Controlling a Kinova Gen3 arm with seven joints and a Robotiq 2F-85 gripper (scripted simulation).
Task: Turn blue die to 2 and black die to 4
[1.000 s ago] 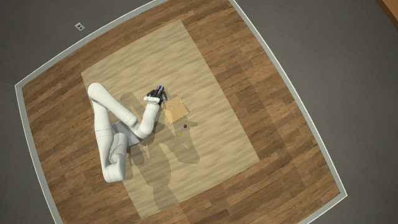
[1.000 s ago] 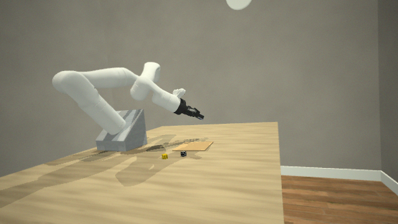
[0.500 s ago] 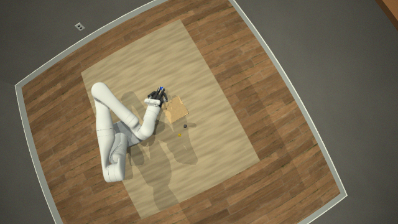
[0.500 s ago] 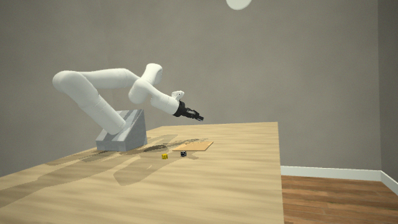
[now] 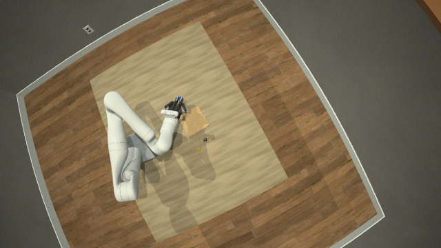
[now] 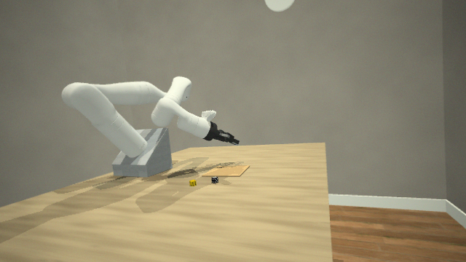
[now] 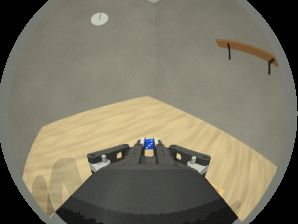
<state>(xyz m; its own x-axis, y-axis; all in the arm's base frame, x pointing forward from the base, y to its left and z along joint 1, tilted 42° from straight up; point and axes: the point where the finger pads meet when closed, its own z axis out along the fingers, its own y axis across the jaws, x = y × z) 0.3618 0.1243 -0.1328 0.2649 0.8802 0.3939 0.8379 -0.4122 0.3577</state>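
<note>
Right now the tan mat is 2 cm ahead of my hand, 13 cm to the right of it and 9 cm below it. From my hand the other things lie so: black die 5 cm ahead, 26 cm to the right, 9 cm below; then yellow die 1 cm behind, 30 cm to the right, 9 cm below; then blue die 1 cm ahead, 1 cm to the left, 1 cm below.
</note>
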